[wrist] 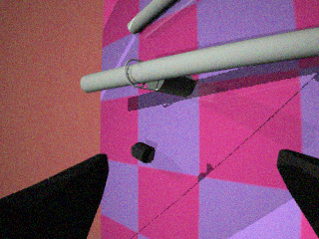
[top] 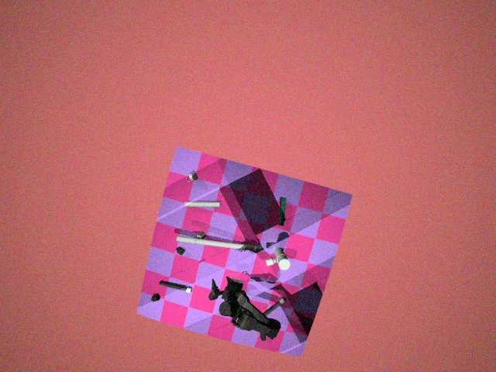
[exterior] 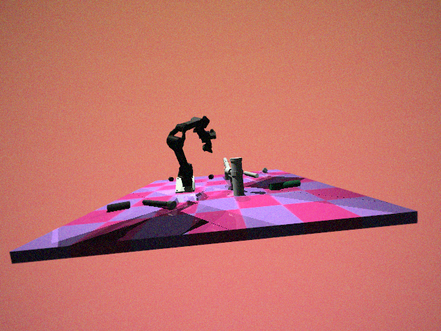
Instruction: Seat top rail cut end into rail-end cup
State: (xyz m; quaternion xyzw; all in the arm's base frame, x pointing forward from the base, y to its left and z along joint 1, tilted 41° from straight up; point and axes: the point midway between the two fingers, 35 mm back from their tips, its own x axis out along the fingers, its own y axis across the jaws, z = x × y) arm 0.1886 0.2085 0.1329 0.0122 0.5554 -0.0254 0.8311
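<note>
Now: gripper tip 29 cm to the left of the hollow grey rail-end cup, 15 cm above it and 8 cm short of it. The rest, counted from my gripper tip: grey tube 34 cm ahead, 26 cm below, 22 cm to the left; green cylinder 39 cm ahead, 32 cm to the right, 26 cm below.
</note>
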